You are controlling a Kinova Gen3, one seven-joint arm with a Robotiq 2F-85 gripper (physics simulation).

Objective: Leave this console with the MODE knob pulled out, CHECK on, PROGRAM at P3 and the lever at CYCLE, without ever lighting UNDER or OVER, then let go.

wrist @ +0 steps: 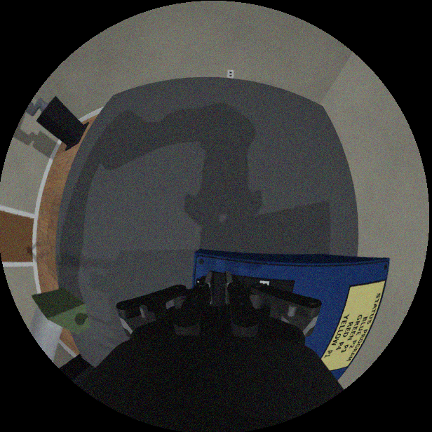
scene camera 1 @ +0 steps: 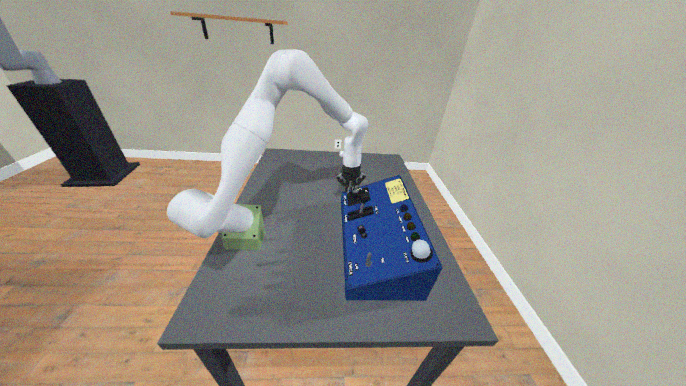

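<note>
The blue console (scene camera 1: 385,240) (wrist: 320,270) stands on the table. My gripper (scene camera 1: 354,190) (wrist: 219,278) points down at its far left corner, closed to a narrow gap around the PROGRAM knob, which the fingers mostly hide. The black PROGRAM dial plate (scene camera 1: 364,194) (wrist: 285,286) partly shows; the pointer's position cannot be read. The lever (scene camera 1: 362,206) stands in its black slot (scene camera 1: 354,215); its end labels are too small to read. A small dark knob (scene camera 1: 362,231), apparently MODE, is nearer the camera. The CHECK toggle (scene camera 1: 369,259) is near the front edge; its setting is unclear.
Several small round lamps (scene camera 1: 411,226) along the console's right look dark. A white dome (scene camera 1: 421,249) stands at their near end. A yellow status card (scene camera 1: 396,190) (wrist: 354,322) lies at the far right. The green arm base (scene camera 1: 245,242) (wrist: 65,310) is left on the table (scene camera 1: 300,320).
</note>
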